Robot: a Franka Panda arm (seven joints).
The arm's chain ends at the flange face. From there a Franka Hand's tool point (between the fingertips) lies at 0.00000 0.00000 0.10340 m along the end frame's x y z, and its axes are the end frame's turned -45 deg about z.
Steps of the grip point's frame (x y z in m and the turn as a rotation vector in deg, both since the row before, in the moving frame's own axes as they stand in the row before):
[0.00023, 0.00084, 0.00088, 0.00, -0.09, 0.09]
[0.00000, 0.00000, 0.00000, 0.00, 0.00, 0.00]
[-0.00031, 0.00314, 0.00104, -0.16, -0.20, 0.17]
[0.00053, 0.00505, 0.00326, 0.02, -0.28, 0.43]
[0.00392, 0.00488, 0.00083, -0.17, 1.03, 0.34]
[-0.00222, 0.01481, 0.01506, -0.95, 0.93, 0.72]
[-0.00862, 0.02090, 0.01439, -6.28, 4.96, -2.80]
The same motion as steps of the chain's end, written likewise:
[0.00087, 0.00032, 0.00088, -0.06, -0.06, 0.09]
[0.00000, 0.00000, 0.00000, 0.00, 0.00, 0.00]
[0.00205, 0.00198, 0.00104, -0.25, -0.03, 0.17]
[0.00433, 0.00287, 0.00326, -0.18, -0.21, 0.43]
[0.00469, 0.00177, 0.00085, 0.61, 0.85, 0.34]
[0.00650, 0.01200, 0.01509, -0.01, 1.33, 0.72]
[-0.00565, 0.01955, 0.01540, -0.93, 7.95, -2.80]

